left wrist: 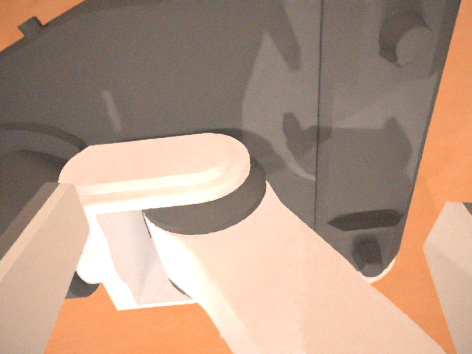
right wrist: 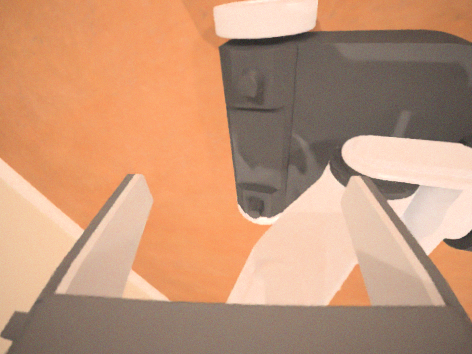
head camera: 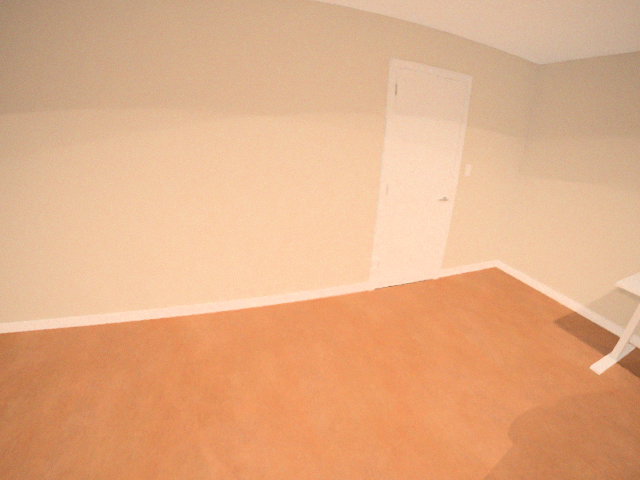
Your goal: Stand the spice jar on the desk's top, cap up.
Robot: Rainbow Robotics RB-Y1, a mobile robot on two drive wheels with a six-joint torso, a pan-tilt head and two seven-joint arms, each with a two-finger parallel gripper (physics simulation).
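Frame: origin at the robot's base, x back, y up, z left, level; millimetres.
Where they show: left gripper, fingertip midpoint: (left wrist: 255, 215); right gripper, fingertip midpoint: (right wrist: 245, 188).
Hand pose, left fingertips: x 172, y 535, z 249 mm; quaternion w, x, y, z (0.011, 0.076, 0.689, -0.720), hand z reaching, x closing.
After its pixels a point has its place.
The desk (head camera: 631, 283) @(x -1178, y 721, z -2187 mm) is white and shows in part at the right edge of the head view, with one corner of its top and one leg with its foot on the floor, near the right wall. The spice jar does not show in the head view or in either wrist view. My left gripper (left wrist: 255, 215) @(x 172, y 535, z 249 mm) is open, with no object between its fingers. My right gripper (right wrist: 245, 188) @(x 84, y 546, z -233 mm) is open, with no object between its fingers. Both hang above the floor beside my own base, away from the desk.
A white closed door (head camera: 418, 175) @(x -2402, y 1153, z -904 mm) stands in the far wall (head camera: 206, 180) @(x -1841, y 1136, z 829 mm), left of the room's corner. The orange-brown floor (head camera: 289, 382) @(x -1108, y 1, z 150 mm) stretches to the white baseboards. My dark grey base (left wrist: 175, 75) @(x 251, y 170, z 143 mm) (right wrist: 370, 90) @(x 212, y 170, z -149 mm) and white torso parts lie behind the fingers in the wrist views.
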